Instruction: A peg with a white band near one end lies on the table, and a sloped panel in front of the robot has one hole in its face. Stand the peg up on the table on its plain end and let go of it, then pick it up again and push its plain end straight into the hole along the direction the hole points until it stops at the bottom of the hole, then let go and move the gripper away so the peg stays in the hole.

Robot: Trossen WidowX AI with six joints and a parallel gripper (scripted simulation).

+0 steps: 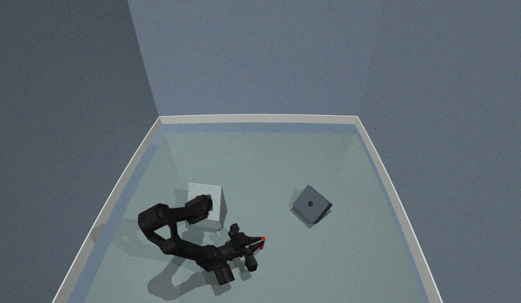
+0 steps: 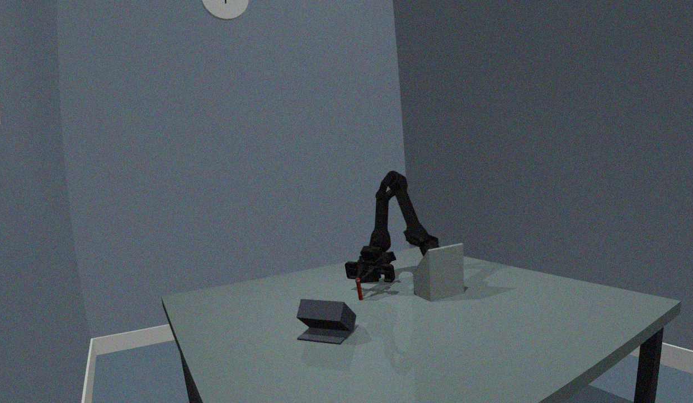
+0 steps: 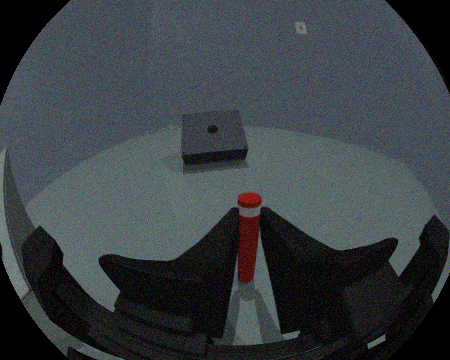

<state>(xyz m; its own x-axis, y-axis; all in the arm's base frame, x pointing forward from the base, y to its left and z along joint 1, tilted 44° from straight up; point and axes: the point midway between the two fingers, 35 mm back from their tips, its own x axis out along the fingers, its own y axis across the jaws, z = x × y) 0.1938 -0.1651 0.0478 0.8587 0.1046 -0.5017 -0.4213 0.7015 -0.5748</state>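
My gripper tip is now 10 mm above the peg. Also, from my gripper tip: panel (220 mm ahead, 170 mm to the left, 20 mm below).
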